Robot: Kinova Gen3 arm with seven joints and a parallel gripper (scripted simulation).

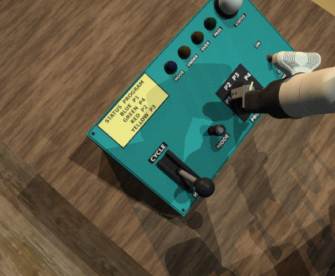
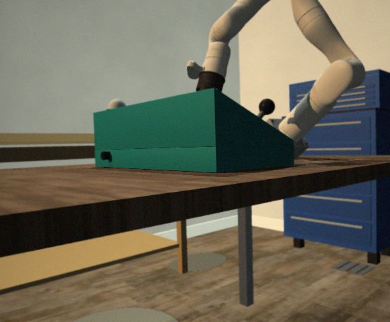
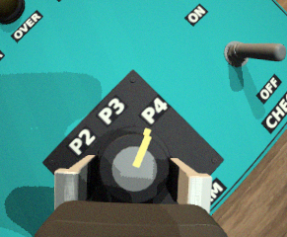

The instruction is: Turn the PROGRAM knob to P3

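My hand is 40 mm short of the teal console, 50 mm to the right of it and 20 mm above it. Round my hand: cycle lever 20 mm behind, 230 mm to the left, 10 mm above; mode button 110 mm to the left; check toggle 130 mm to the right, 10 mm below.
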